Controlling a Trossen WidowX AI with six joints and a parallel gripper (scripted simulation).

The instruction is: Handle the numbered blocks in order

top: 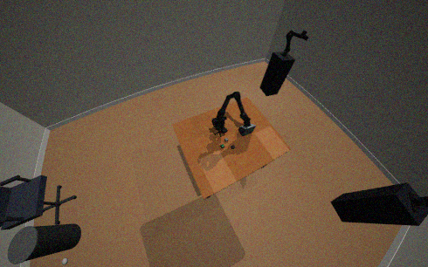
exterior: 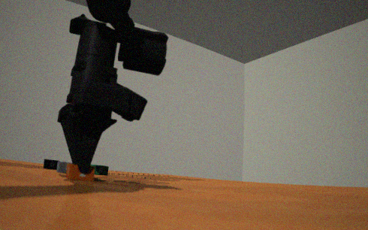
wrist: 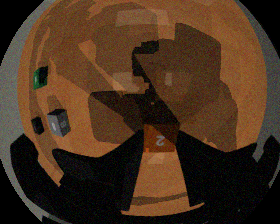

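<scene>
Right now the green block is 200 mm to the left of my gripper tip and 50 mm ahead of it. From my gripper tip the other things lie so: orange block: right at my gripper tip; black block: 250 mm to the left, 50 mm behind; grey block: 140 mm to the left, 20 mm behind.
</scene>
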